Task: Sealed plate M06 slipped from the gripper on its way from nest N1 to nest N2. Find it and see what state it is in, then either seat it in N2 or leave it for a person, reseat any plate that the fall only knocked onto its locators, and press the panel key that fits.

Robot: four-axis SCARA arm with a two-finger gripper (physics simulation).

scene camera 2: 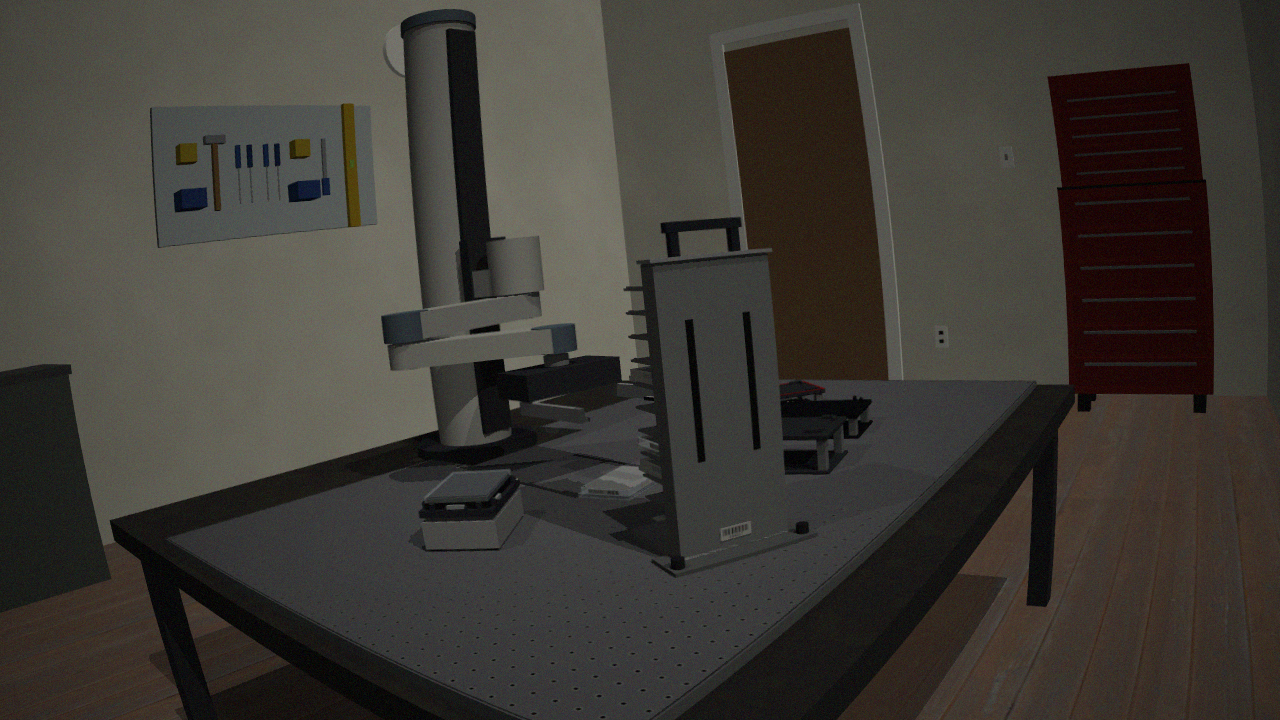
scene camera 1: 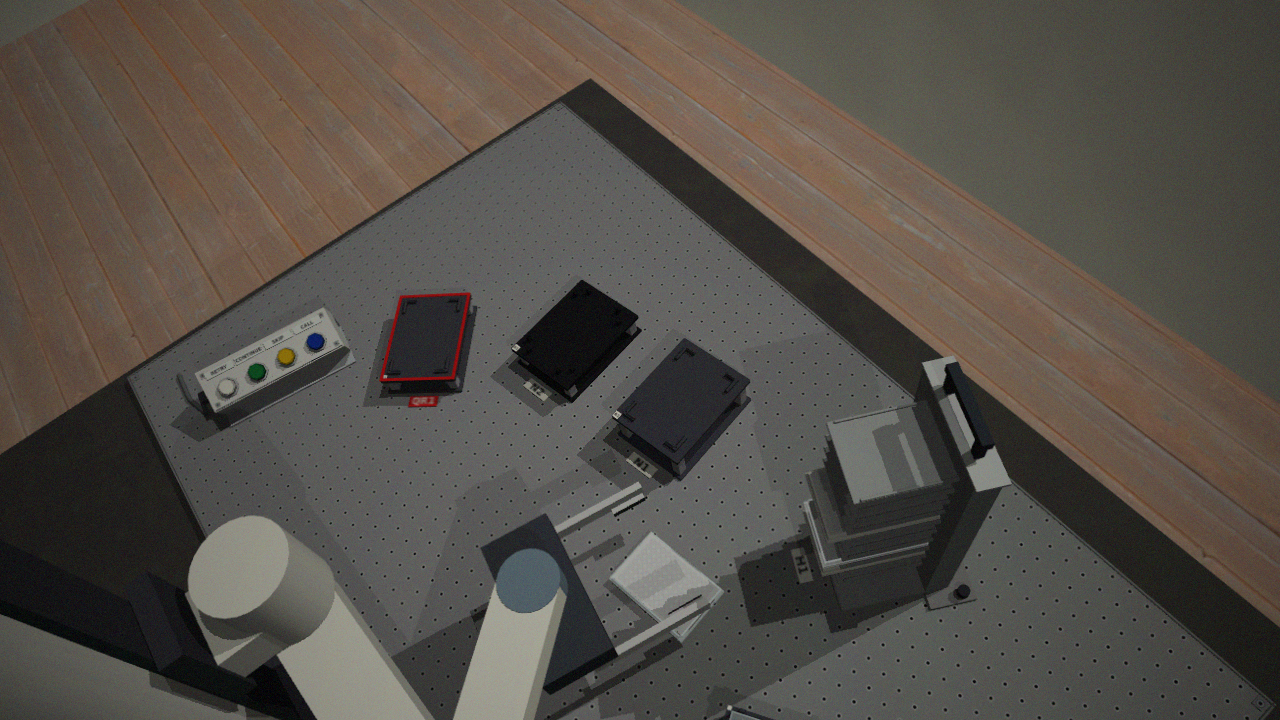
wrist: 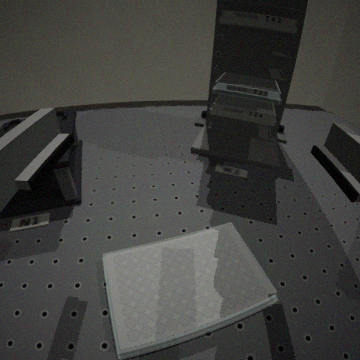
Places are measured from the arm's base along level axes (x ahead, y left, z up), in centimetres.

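Pixels of known places: gripper, fingertip midpoint: (scene camera 2: 628, 404) (scene camera 1: 673, 542) (wrist: 197, 125); arm's base, origin of the base link: (scene camera 2: 477, 447).
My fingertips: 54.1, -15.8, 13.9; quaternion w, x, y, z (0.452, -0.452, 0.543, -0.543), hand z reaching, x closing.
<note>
Ahead of a thing's pixels: the offset from my fingertips to its top centre, as dx, dy, dz. "*": to the spot under its first point.
A pale sealed-looking plate @(-2.6, +0.4, -11.2) (scene camera 1: 657, 573) (scene camera 2: 617, 480) (wrist: 185, 290) lies askew on the perforated board, its well pattern facing up; no label on it is readable. My gripper (scene camera 1: 675, 548) (wrist: 197, 125) is wide open and empty above the board, with one finger passing over the plate's edge in scene camera 1. Nest N1 @(+15.4, +18.2, -6.1) (scene camera 1: 684, 402) (scene camera 2: 810, 428) and the blacker nest N2 @(+11.1, +39.0, -7.3) (scene camera 1: 577, 335) hold no plate. The key panel @(-28.1, +68.2, -4.3) (scene camera 1: 277, 383) has white RETRY @(-35.9, +66.8, -5.2) (scene camera 1: 227, 387), green CONTINUE @(-31.0, +66.1, -5.2) (scene camera 1: 256, 371), yellow SKIP @(-26.0, +65.3, -5.2) (scene camera 1: 285, 356) and blue CALL @(-21.1, +64.5, -5.2) (scene camera 1: 315, 341) keys. A plate @(-6.9, -25.6, -5.5) (scene camera 2: 469, 487) sits on the shaker @(* -2.3, -31.2, -10.2) (scene camera 2: 465, 533), possibly slightly tilted.
The tall plate rack (scene camera 1: 966, 519) (scene camera 2: 720, 394) (wrist: 225, 50) stands beyond the loose plate and holds several plates, among them T42 @(+19.4, -12.6, +7.4) (wrist: 257, 22) and T24 @(+19.4, -12.6, -3.8) (wrist: 242, 112). A red-rimmed empty nest, QR1 @(-6.8, +55.1, -8.1) (scene camera 1: 427, 335), stands between N2 and the key panel.
</note>
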